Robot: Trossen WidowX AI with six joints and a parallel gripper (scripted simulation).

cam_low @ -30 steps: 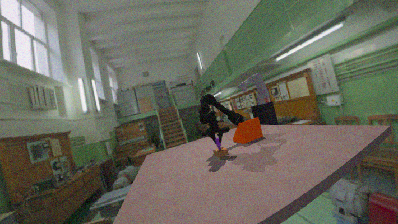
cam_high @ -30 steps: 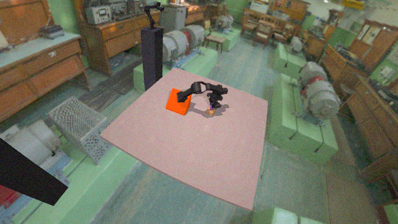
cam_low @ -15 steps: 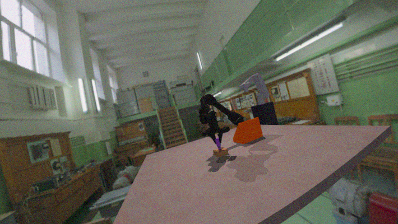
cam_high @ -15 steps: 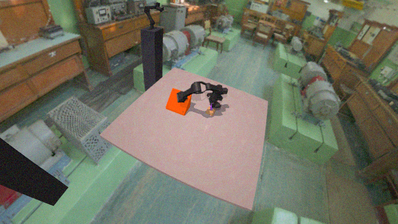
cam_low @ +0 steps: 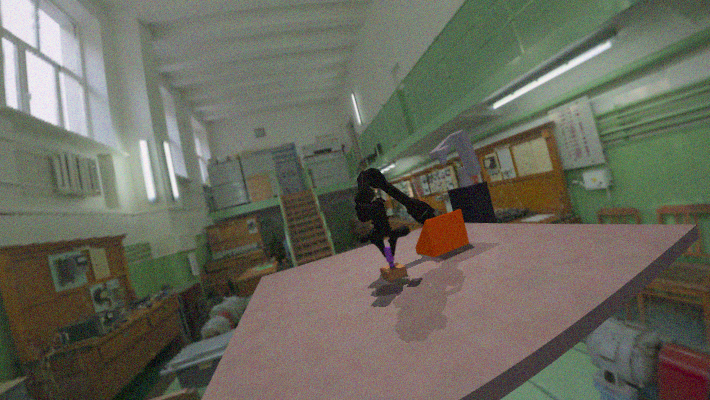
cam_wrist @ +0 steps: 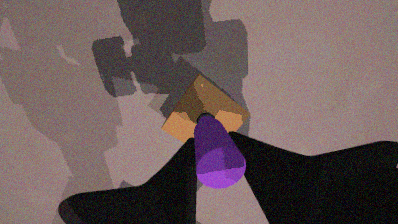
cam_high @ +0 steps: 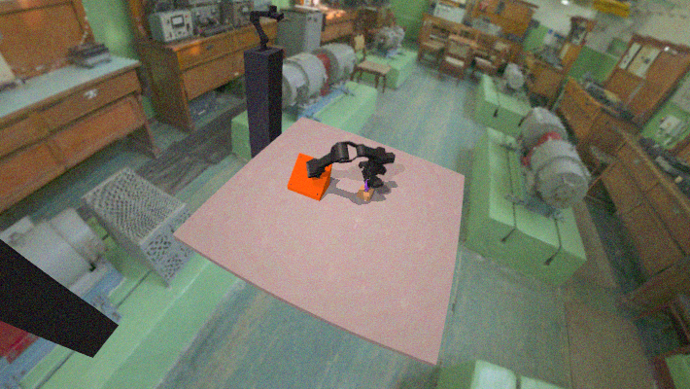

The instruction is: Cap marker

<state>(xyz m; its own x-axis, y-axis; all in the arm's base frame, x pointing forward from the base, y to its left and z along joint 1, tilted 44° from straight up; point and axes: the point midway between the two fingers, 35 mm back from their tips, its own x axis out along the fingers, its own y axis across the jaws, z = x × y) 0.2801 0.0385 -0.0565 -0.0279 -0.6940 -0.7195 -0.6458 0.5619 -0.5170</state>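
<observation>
Right now my gripper tip is 10 mm below the purple cap.
</observation>
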